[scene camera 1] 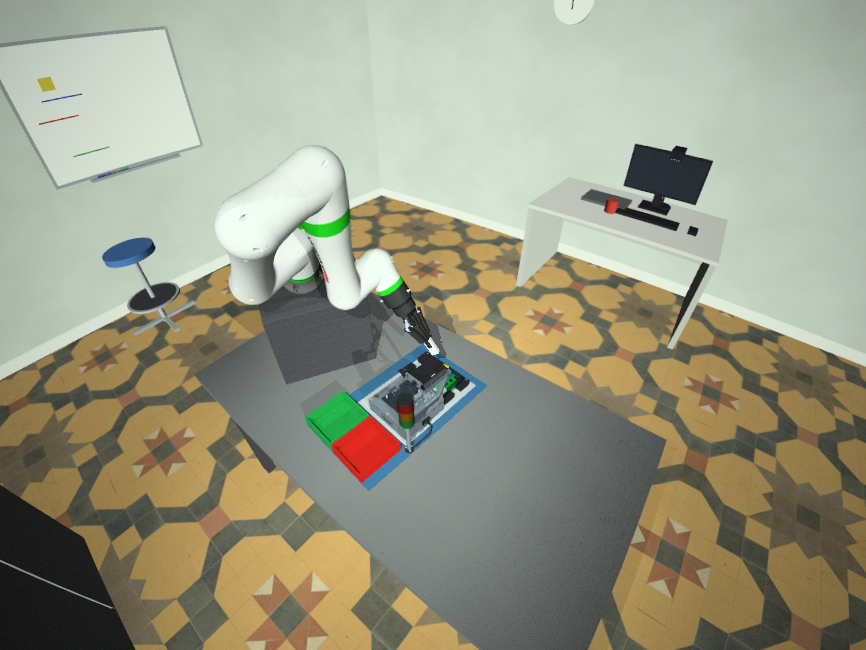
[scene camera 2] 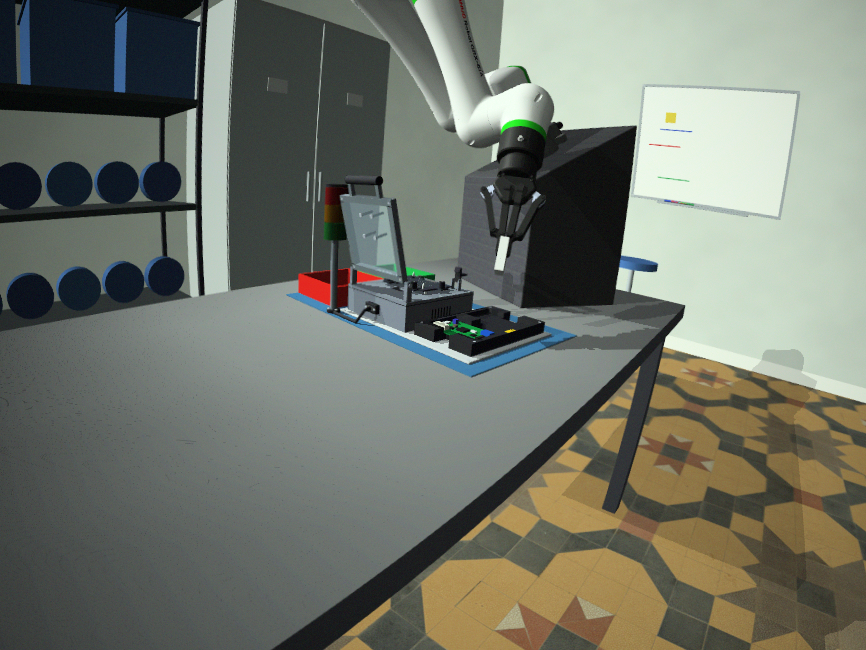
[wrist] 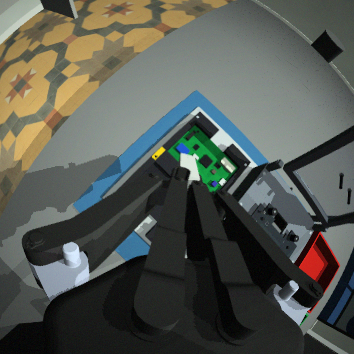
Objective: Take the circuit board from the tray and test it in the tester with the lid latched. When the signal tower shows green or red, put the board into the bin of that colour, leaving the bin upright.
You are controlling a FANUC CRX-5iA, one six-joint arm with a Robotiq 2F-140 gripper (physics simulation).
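Seen in the pictures: gripper, fingertip midpoint: (scene camera 1: 435, 352) (scene camera 2: 498, 272) (wrist: 184, 165); arm's base, origin of the base link: (scene camera 1: 302, 275).
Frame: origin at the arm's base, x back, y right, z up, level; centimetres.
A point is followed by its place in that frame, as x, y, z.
My gripper (scene camera 1: 433, 347) @[-40.9, -24.6, -24.8] (scene camera 2: 500, 264) @[-40.9, -24.6, -24.8] (wrist: 184, 165) @[-40.9, -24.6, -24.8] is shut and empty, its white fingertips together above the tray. The green circuit board (scene camera 1: 453, 380) @[-48.2, -26.5, -35.1] (scene camera 2: 467, 329) @[-46.7, -23.5, -34.8] (wrist: 206, 159) @[-47.4, -23.0, -34.8] lies in the black tray (scene camera 2: 521, 327) @[-38.2, -29.0, -34.2] (wrist: 201, 124) @[-51.1, -28.0, -34.2]. In the wrist view the fingertips cover part of the board. The grey tester (scene camera 1: 377, 409) @[-41.3, 2.7, -32.5] (scene camera 2: 381, 306) @[-54.5, -8.7, -33.2] (wrist: 260, 220) @[-45.6, -10.3, -30.1] stands beside the tray with its lid (scene camera 2: 373, 234) @[-56.6, -8.0, -19.8] raised. The signal tower (scene camera 1: 406, 411) @[-59.6, 4.5, -13.9] (scene camera 2: 335, 213) @[-59.0, 1.3, -16.8] stands at the tester's corner; no segment looks clearly lit. The red bin (scene camera 1: 366, 449) @[-48.7, 13.4, -36.5] (scene camera 2: 316, 285) @[-56.4, 13.0, -33.5] (wrist: 316, 267) @[-52.5, 17.1, -36.4] and green bin (scene camera 1: 337, 418) @[-32.3, 13.6, -36.5] (scene camera 2: 421, 273) @[-27.3, 11.1, -32.9] stand upright.
A blue mat (scene camera 1: 381, 480) @[-60.0, 16.3, -37.0] (scene camera 2: 489, 370) @[-53.5, -34.9, -36.9] (wrist: 192, 98) @[-55.3, -33.7, -36.9] lies under the tray, tester and bins on the grey table (scene camera 1: 531, 482) @[-91.6, -15.4, -37.0] (scene camera 2: 230, 419) @[-90.8, -28.3, -37.0]. The dark robot pedestal (scene camera 1: 314, 339) @[-10.7, 5.7, -19.3] (scene camera 2: 573, 223) @[-6.0, -18.3, -16.2] stands close behind the tray. A cable runs from the tester to the tower.
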